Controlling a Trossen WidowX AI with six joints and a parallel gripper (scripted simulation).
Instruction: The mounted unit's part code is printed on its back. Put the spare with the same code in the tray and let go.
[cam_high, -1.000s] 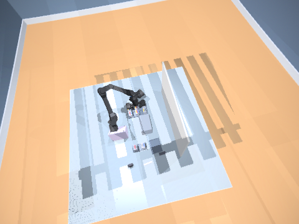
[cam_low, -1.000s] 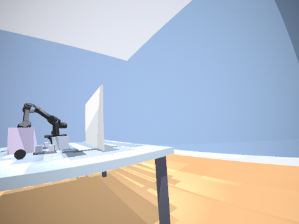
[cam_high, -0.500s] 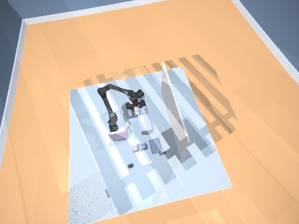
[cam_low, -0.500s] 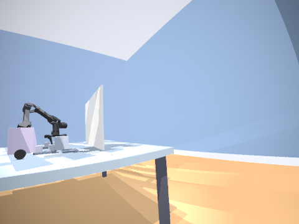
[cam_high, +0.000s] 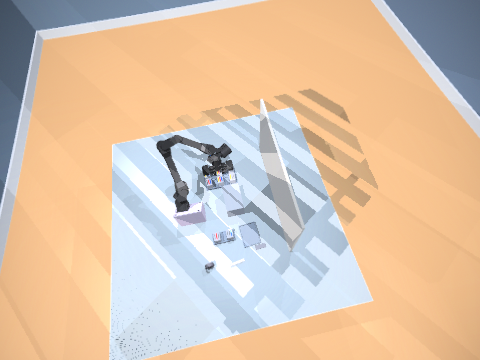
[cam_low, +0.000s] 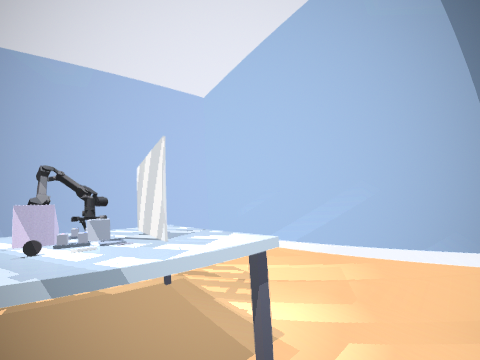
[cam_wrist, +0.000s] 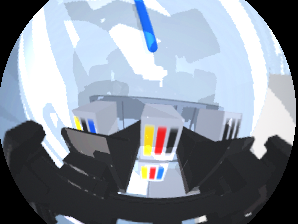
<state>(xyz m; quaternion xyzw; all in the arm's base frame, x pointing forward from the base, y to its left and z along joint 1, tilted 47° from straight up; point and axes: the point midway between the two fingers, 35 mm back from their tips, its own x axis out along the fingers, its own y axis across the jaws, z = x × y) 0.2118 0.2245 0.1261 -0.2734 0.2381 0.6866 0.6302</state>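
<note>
Now: gripper tip 13 cm short of the grey tray, 41 cm to the left of it and 1 cm above it. The rest, counted from my gripper tip: spare (2 cm above); blue marker pen (4 cm behind, 15 cm to the left, 1 cm below); white upright panel (31 cm ahead, 19 cm to the right, 21 cm above).
</note>
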